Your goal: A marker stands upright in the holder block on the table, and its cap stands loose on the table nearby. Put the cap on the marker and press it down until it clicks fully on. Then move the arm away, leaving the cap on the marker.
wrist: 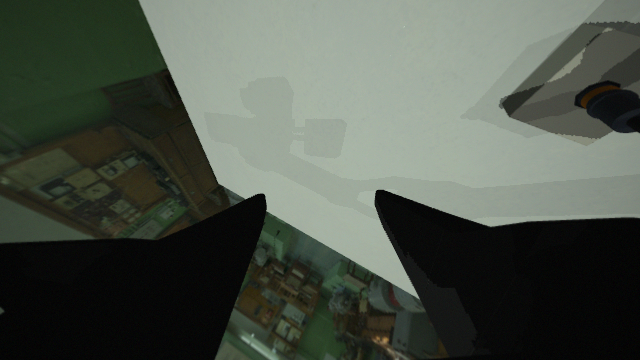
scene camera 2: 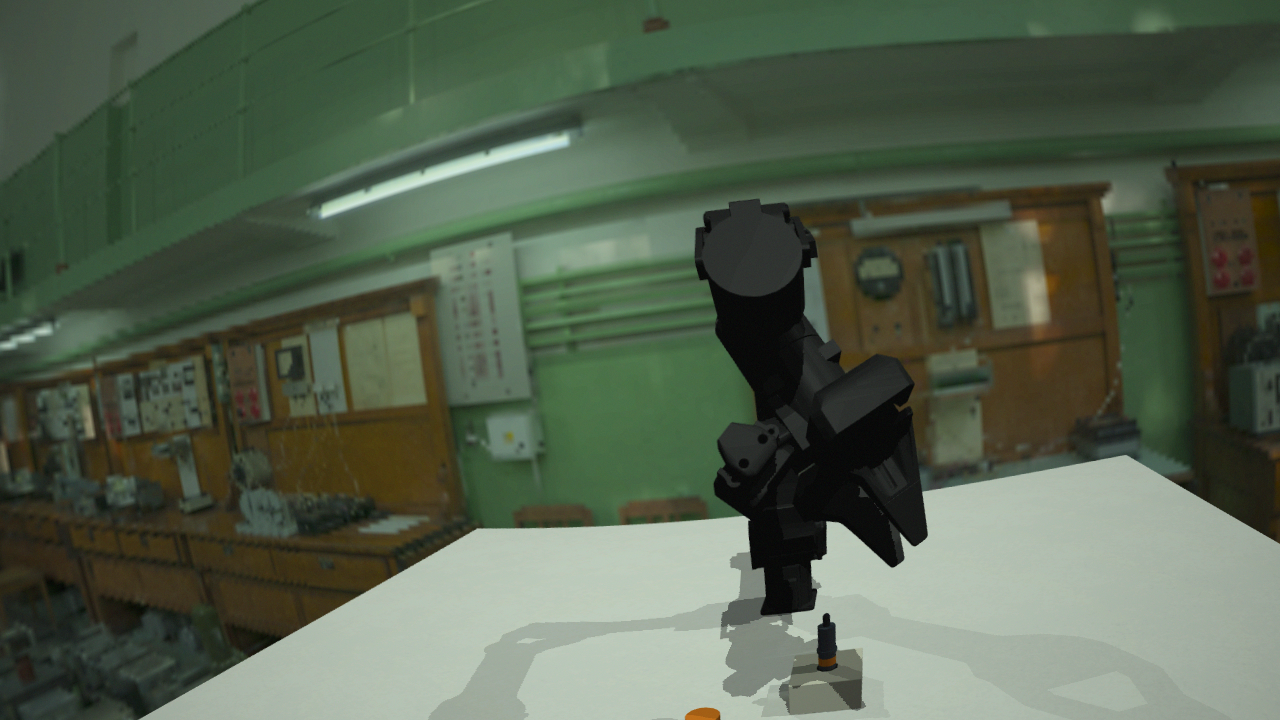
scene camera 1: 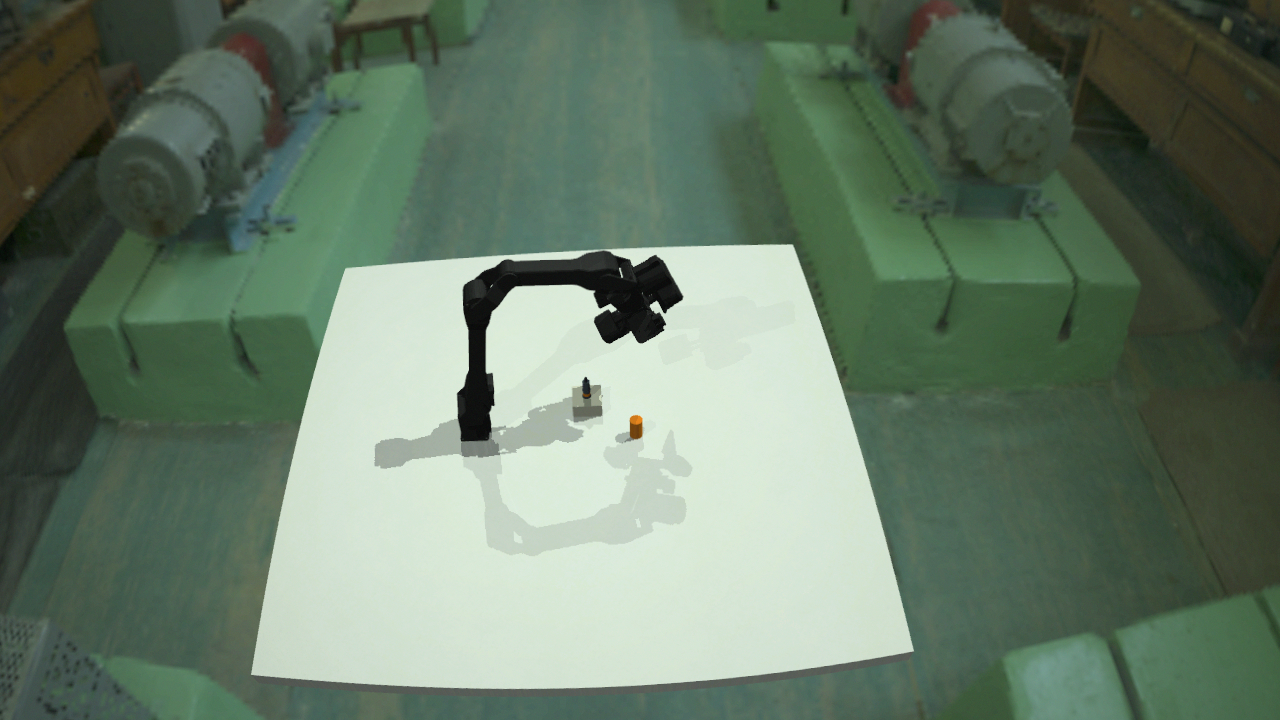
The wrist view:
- my gripper: 321, 198
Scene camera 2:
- my gripper: 909, 553
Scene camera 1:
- my gripper: 650, 319
